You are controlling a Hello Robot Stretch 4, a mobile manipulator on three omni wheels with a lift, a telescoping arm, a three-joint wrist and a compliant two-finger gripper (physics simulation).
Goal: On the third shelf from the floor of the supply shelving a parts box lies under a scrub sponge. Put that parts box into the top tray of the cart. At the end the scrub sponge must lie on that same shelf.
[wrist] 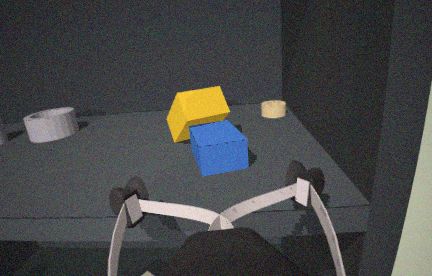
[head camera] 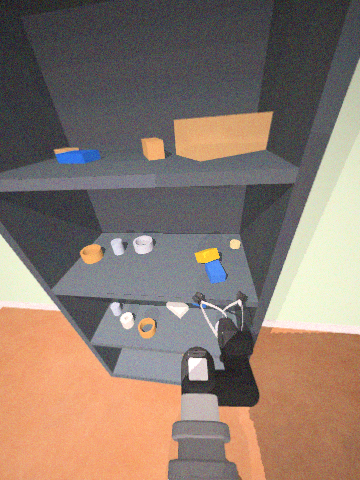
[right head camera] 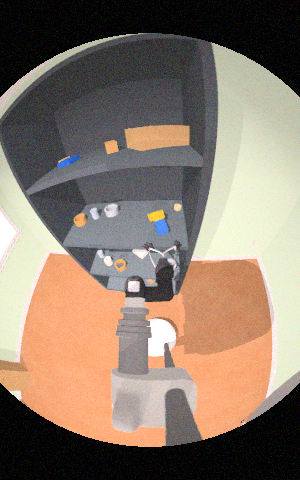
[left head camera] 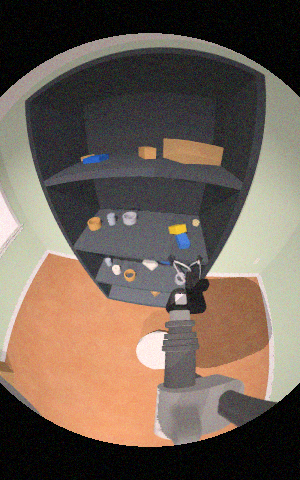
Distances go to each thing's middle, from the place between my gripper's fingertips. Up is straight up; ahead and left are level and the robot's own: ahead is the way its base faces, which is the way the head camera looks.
The yellow scrub sponge (wrist: 207, 105) lies 200 mm ahead of my hand, 20 mm to the left of it and 20 mm above it.
